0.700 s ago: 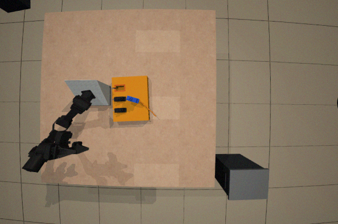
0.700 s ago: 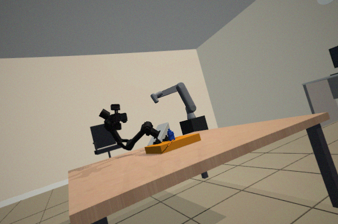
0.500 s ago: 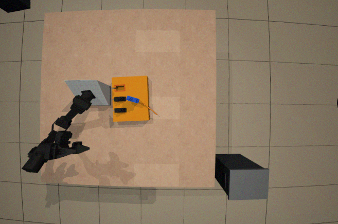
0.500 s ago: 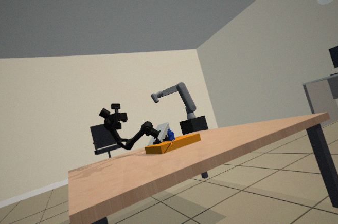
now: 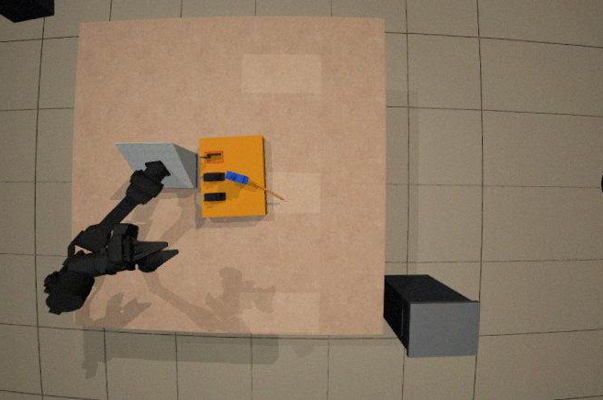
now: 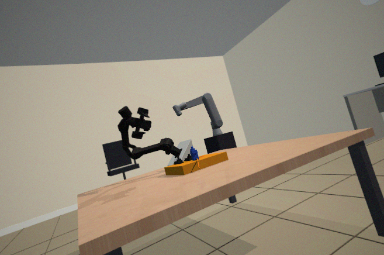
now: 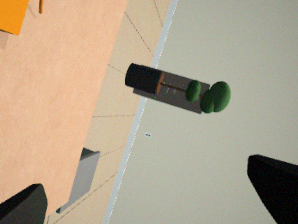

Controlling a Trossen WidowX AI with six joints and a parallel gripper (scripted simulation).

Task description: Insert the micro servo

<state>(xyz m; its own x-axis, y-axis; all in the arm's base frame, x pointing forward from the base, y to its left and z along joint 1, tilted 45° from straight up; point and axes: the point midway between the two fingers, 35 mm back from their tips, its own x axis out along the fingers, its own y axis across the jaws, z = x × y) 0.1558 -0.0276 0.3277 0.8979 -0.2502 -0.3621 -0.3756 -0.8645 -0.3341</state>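
Right now my gripper tip is 12 cm short of the orange deck, 20 cm to the right of it and 29 cm above it.
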